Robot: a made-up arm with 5 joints.
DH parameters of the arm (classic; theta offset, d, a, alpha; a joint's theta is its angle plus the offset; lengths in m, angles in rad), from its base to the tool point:
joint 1: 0 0.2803 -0.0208 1.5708
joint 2: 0 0.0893 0.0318 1.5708
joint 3: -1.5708 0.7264 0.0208 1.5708
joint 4: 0 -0.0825 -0.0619 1.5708
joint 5: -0.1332 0 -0.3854 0
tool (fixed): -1.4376 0.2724 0 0
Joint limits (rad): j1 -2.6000..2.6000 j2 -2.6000..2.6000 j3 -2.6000..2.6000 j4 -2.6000..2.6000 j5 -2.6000..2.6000
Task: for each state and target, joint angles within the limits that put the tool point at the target. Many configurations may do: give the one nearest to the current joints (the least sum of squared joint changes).
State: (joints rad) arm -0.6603 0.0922 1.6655 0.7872 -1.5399
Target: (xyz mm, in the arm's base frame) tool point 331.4 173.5 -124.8
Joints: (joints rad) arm -0.1611 0.3257 1.5001 0.7613 -1.4366
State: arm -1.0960 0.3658 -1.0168 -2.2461 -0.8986
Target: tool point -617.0 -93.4 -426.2
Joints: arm -0.7010 -0.4622 -0.7236 -1.7697 -1.5289
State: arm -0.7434 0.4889 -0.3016 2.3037 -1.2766
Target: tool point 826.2 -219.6 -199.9
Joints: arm -0.3199 1.3469 -0.0784 2.5132 -1.6537
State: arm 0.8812 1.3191 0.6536 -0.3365 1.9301
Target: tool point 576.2 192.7 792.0
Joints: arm 1.0626 1.7384 0.2804 -0.6191 1.6691
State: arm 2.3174 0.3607 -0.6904 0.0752 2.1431
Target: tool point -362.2 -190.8 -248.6
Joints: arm 2.3700 0.1198 -0.8219 0.3947 2.3701
